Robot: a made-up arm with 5 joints. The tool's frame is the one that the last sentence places.
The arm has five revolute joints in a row. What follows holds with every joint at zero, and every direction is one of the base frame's. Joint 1 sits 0.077 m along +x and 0.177 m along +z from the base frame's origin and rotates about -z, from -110 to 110 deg. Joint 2 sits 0.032 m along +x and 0.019 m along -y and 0.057 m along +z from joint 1 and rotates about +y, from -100 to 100 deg. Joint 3 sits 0.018 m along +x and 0.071 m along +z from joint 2 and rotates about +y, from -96.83 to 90.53 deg. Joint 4 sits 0.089 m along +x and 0.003 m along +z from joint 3 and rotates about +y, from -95 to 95 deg. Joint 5 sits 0.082 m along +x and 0.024 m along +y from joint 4 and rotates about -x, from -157.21 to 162.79 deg. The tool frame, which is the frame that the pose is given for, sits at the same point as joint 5; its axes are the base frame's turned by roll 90, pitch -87.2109 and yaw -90 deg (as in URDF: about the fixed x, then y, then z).
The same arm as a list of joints. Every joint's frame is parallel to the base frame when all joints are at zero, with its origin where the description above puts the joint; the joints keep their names.
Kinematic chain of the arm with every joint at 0, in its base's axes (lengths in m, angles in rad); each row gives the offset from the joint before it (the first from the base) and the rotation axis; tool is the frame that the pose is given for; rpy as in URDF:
joint 1: xyz 0.077 0 0.177 axis -z
joint 2: xyz 0.032 -0.019 0.057 axis +y
joint 3: xyz 0.018 0 0.071 axis +y
joint 4: xyz 0.089 0 0.003 axis +y
joint 5: xyz 0.082 0.024 0 axis -x
tool: xyz 0 0 0 rpy 1.5708 -1.5221 -1.5708
Joint limits (rad, base to tool): -1.9199..1.9199 -1.7453..1.7453 -1.69..1.58 -1.6581..1.6581 -2.7438..2.8412

